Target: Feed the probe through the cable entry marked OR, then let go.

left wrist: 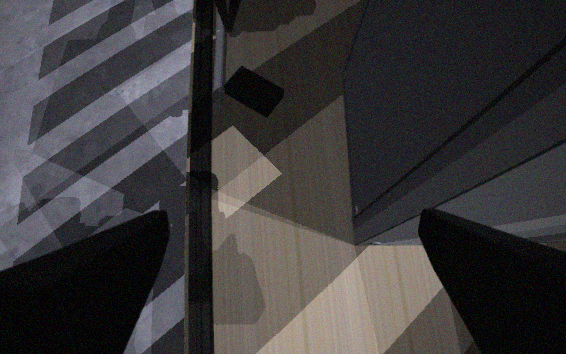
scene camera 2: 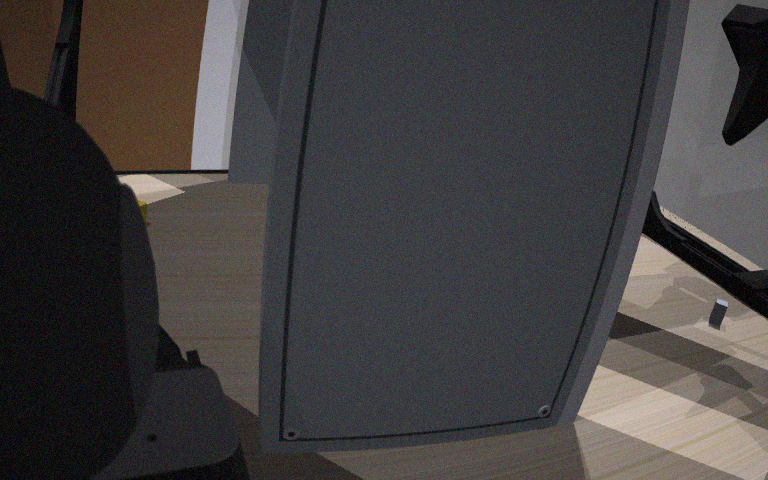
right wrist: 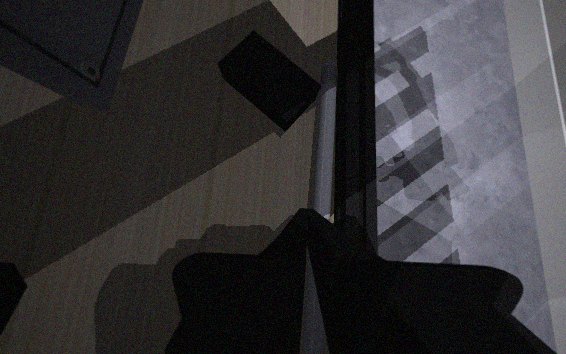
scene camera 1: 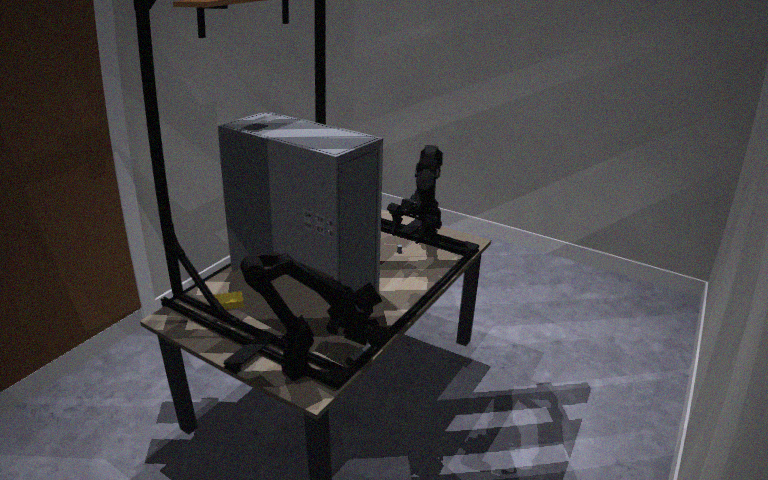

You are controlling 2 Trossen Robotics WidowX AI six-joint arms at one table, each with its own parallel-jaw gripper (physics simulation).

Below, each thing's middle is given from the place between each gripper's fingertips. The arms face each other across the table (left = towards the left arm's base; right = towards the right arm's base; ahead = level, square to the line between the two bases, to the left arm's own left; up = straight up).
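My left hand is 220 mm above the small black block (right wrist: 274,84), and it is also 210 mm to the left of that block.
As for my right gripper, it is 1 cm above the small black block, 2 cm past it, and 10 cm to the right of it.
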